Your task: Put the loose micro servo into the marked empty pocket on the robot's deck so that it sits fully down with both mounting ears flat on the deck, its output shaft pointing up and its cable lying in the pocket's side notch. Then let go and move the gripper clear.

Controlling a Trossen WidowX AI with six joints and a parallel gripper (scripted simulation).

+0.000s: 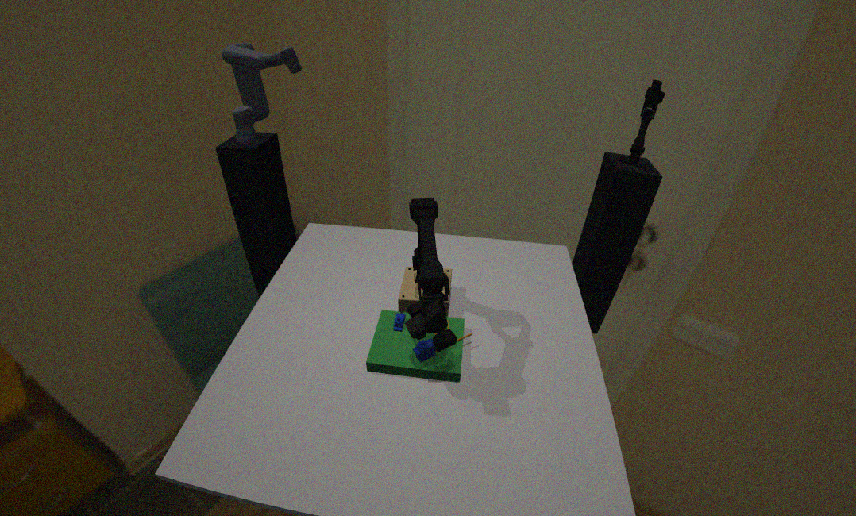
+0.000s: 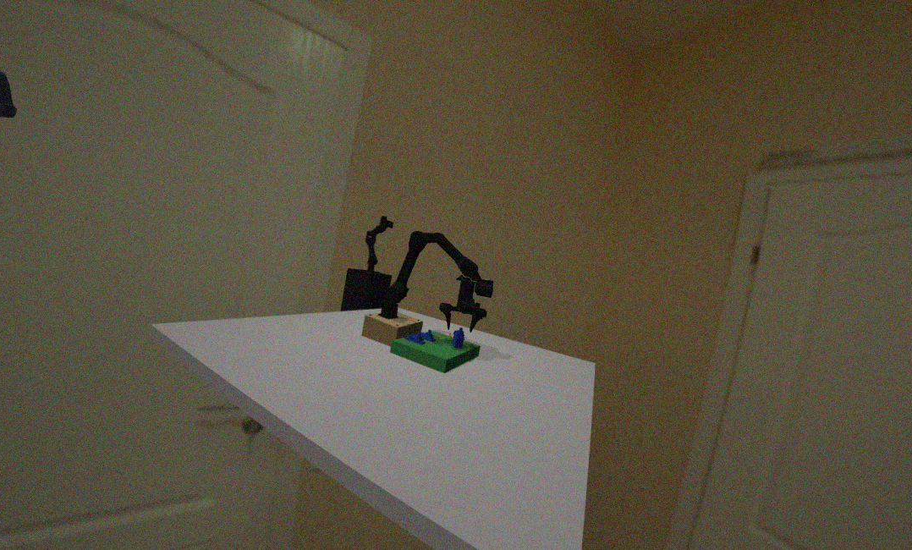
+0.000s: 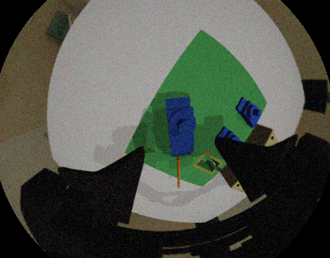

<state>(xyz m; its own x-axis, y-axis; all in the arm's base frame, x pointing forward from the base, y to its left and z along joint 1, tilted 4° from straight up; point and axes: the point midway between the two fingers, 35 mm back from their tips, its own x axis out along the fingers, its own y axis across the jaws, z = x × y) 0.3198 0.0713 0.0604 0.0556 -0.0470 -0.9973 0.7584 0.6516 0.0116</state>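
The green deck lies 1 cm behind my gripper tip, 5 cm to the right of it and 8 cm below it.
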